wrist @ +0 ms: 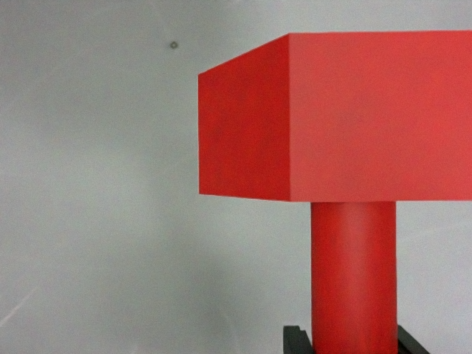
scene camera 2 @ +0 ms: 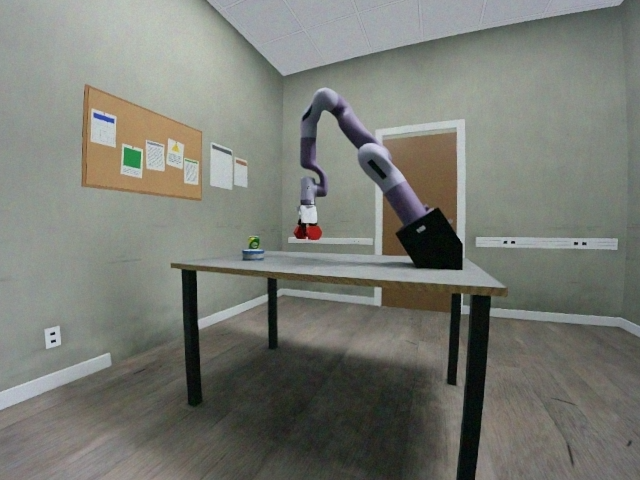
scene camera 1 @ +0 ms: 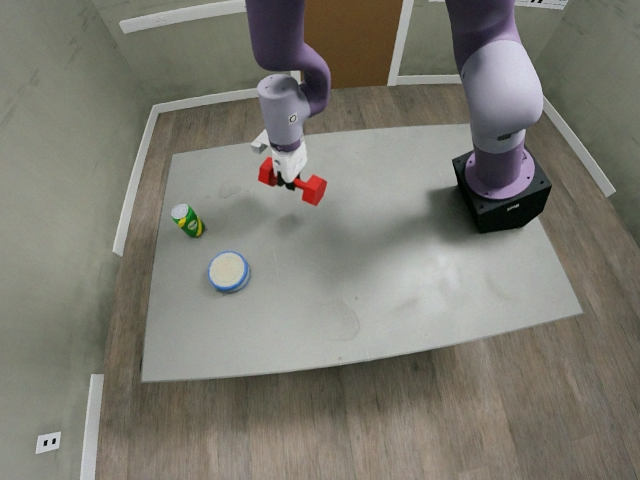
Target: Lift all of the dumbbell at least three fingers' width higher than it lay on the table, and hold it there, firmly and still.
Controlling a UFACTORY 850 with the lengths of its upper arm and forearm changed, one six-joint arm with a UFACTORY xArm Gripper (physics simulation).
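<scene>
The red dumbbell (scene camera 1: 313, 190) (scene camera 2: 314, 231) (wrist: 354, 270) hangs in the air, well above the table (scene camera 1: 413, 310) (scene camera 2: 336, 269), with a shadow on the table top below it in scene camera 1. It looks about level in scene camera 2. My gripper (scene camera 1: 288, 180) (scene camera 2: 308, 228) points down and is shut on the dumbbell's handle, between the two heads. In the wrist view one head and part of the handle show, with a dark finger on each side of the handle at the bottom edge. The rest of the fingers is hidden there.
A green and yellow can (scene camera 1: 189, 221) (scene camera 2: 253, 242) stands on the left part of the table. A round tin with a blue rim (scene camera 1: 228, 271) (scene camera 2: 253, 254) lies near it. The arm's black base (scene camera 1: 509, 206) (scene camera 2: 434, 242) stands at the table's right side.
</scene>
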